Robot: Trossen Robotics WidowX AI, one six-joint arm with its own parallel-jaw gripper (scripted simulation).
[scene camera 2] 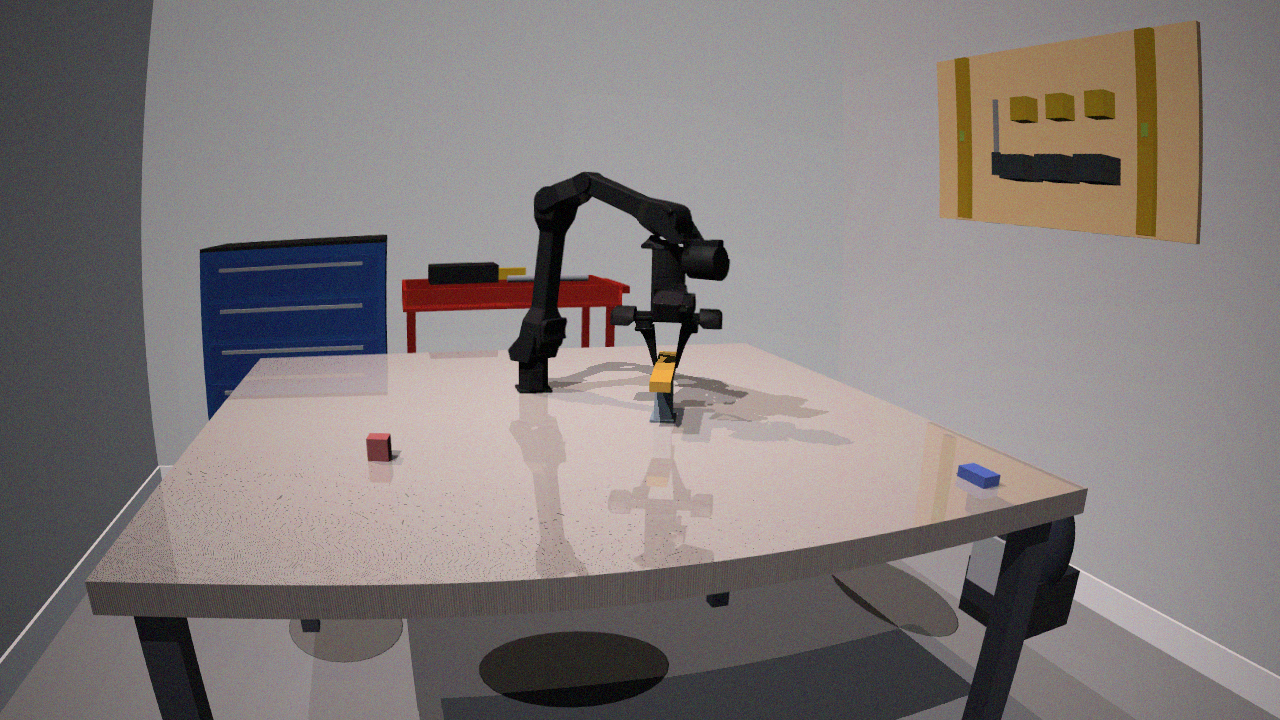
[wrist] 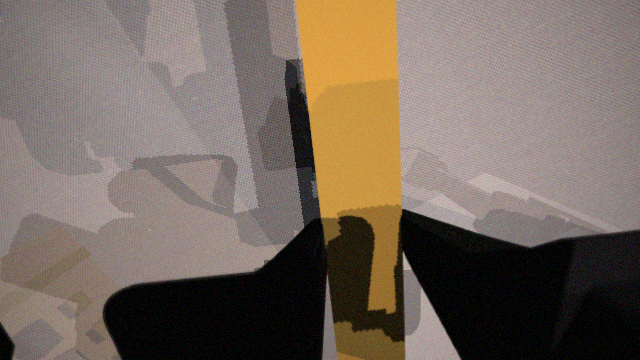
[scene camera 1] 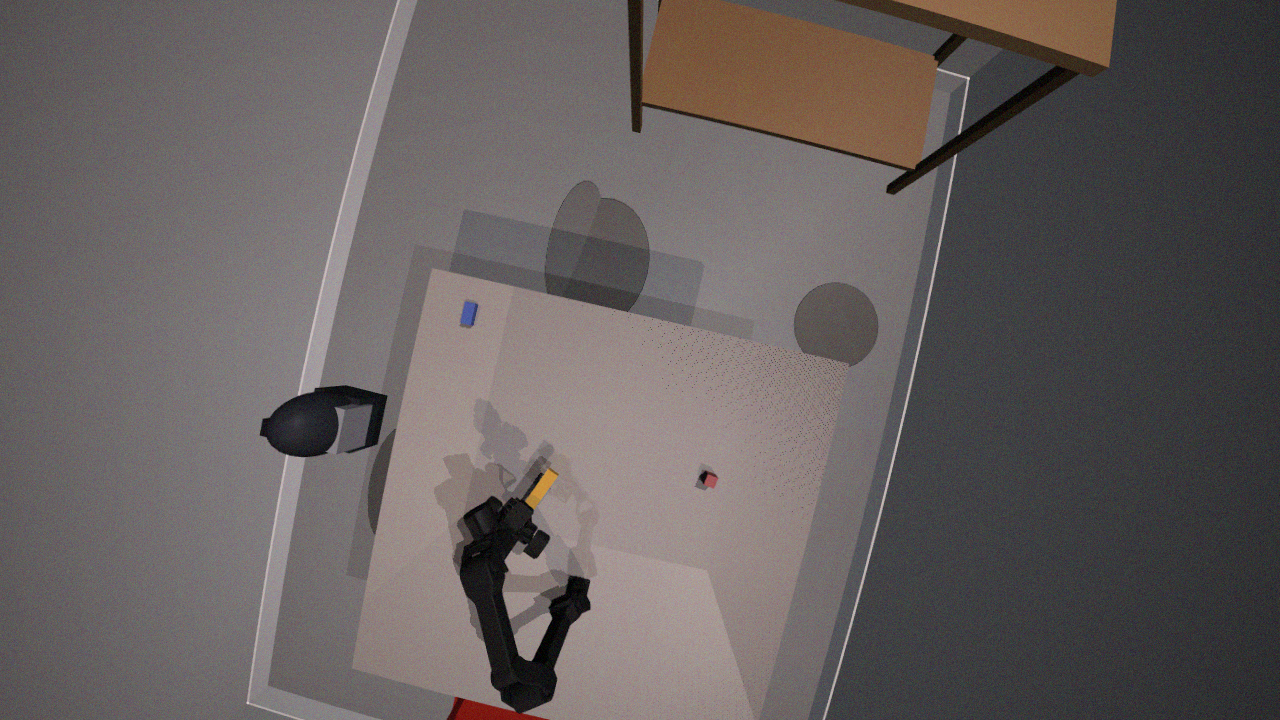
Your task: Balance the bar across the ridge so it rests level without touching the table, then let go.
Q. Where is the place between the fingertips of my gripper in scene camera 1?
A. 524, 512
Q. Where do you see a yellow bar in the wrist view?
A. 350, 62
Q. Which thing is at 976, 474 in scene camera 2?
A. A flat blue block.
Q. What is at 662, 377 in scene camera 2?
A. A yellow bar.
